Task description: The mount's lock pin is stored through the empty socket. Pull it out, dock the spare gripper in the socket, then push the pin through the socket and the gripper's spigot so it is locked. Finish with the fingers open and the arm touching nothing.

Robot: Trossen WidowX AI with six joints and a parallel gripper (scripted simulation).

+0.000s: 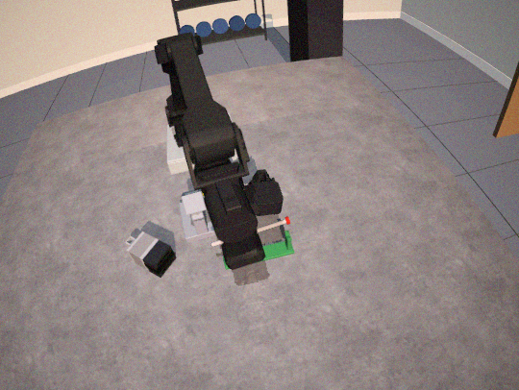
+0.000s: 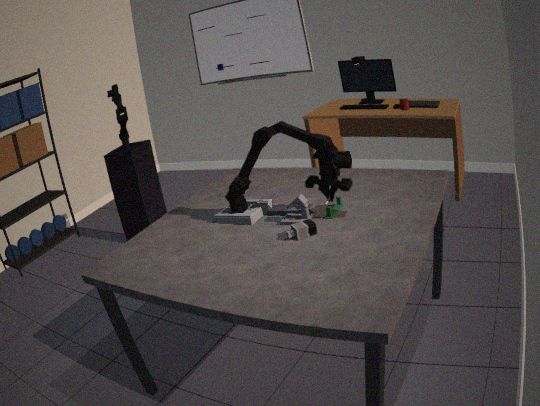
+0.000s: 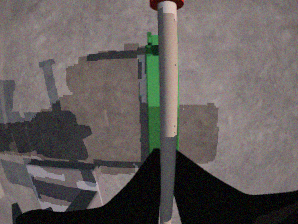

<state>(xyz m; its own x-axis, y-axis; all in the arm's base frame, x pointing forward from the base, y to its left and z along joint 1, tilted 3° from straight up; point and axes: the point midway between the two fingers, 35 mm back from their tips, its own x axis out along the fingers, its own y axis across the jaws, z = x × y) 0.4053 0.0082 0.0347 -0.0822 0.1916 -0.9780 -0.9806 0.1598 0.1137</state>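
My gripper tip is 30 mm above the green cradle and 20 mm to the right of it. Also, from my gripper tip: mount socket (120 mm behind, 60 mm to the right); spare gripper (190 mm to the right, 90 mm behind, 30 mm below).
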